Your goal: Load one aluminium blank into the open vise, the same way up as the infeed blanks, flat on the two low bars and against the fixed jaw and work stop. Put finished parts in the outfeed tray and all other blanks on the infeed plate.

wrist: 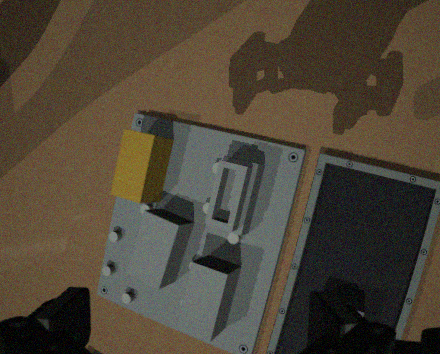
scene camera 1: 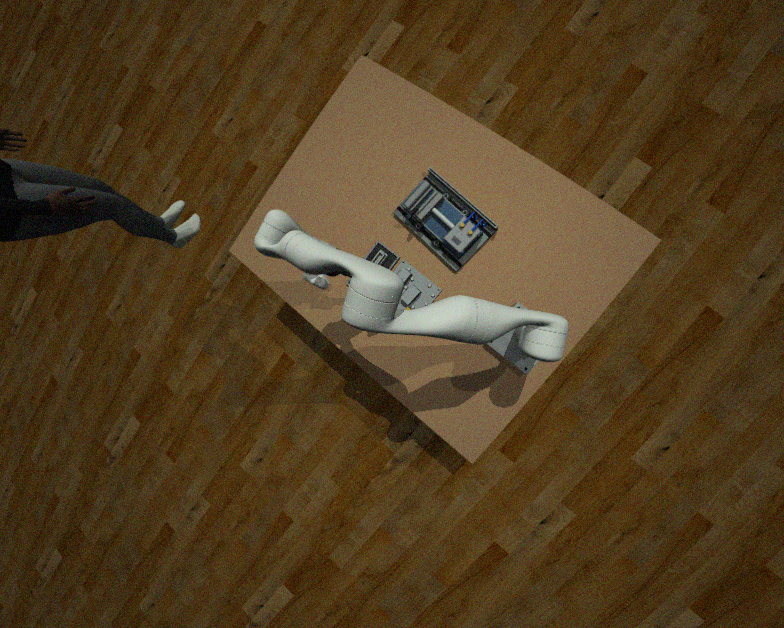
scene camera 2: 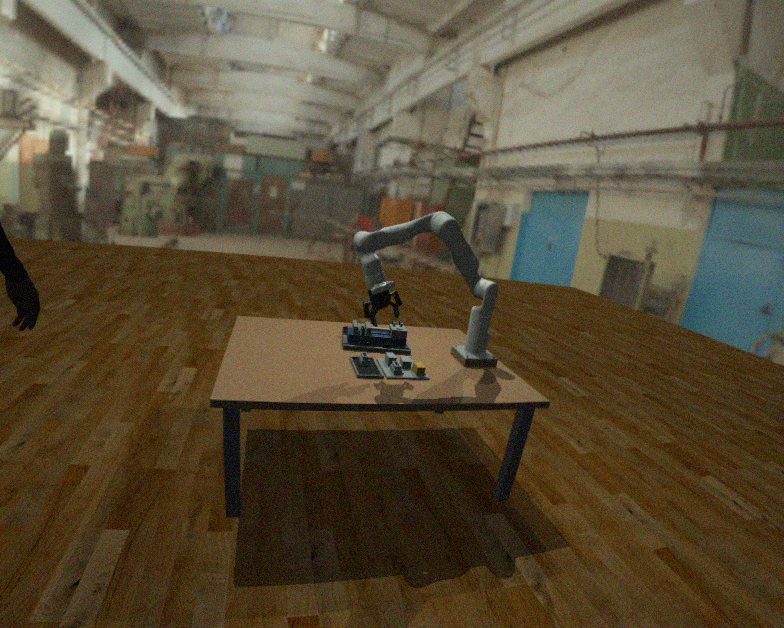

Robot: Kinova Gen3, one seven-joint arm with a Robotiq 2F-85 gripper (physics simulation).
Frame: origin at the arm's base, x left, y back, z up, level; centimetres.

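Seen in the pictures: gripper, fingertip midpoint: point(wrist: 199, 315) point(scene camera 2: 386, 321); arm's base at its link origin: point(scene camera 2: 473, 350).
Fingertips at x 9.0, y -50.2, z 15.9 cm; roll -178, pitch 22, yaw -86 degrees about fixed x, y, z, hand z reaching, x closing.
Pixels of each thing's middle, then the offset from my fingertips to it. Level surfaces: height alone.
- infeed plate at the middle of its body: point(wrist: 190, 231) point(scene camera 1: 405, 296) point(scene camera 2: 402, 368) dx +0.1, dy +9.6, dz -19.6 cm
- grey part with a slot, body centre: point(wrist: 232, 195) point(scene camera 2: 396, 367) dx +3.9, dy +5.0, dz -17.4 cm
- yellow block at the middle of its body: point(wrist: 142, 166) point(scene camera 2: 418, 368) dx +5.6, dy +13.9, dz -17.4 cm
- grey part at the middle of its body: point(scene camera 1: 379, 259) point(scene camera 2: 364, 358) dx -6.8, dy -4.3, dz -17.6 cm
- vise at the middle of its body: point(scene camera 1: 442, 217) point(scene camera 2: 376, 334) dx -28.3, dy +8.9, dz -15.0 cm
- table at its surface level: dz -20.0 cm
My gripper point(scene camera 2: 386, 317) point(wrist: 199, 315) is open and empty, raised above the table; the arm hides it in scene camera 1. In the wrist view, two grey blanks, one point(wrist: 157, 247) at centre-left and one point(wrist: 206, 300) nearer the bottom, stand on the infeed plate point(wrist: 205, 147) point(scene camera 2: 392, 375). A grey part with a slot point(wrist: 240, 185) and a yellow block point(wrist: 132, 165) point(scene camera 2: 418, 368) stand there too. The dark outfeed tray point(wrist: 370, 215) point(scene camera 2: 367, 372) lies beside the plate; a grey part point(scene camera 2: 364, 357) stands on it. The vise point(scene camera 1: 463, 236) point(scene camera 2: 374, 340) stands behind them; its bar contacts are too small to judge.
Several small pegs, one point(wrist: 233, 238) near the slotted part, rise from the infeed plate. The robot base point(scene camera 2: 473, 356) is at the table's right in scene camera 2. A person's legs point(scene camera 1: 98, 199) show beside the table point(scene camera 1: 523, 183) in scene camera 1.
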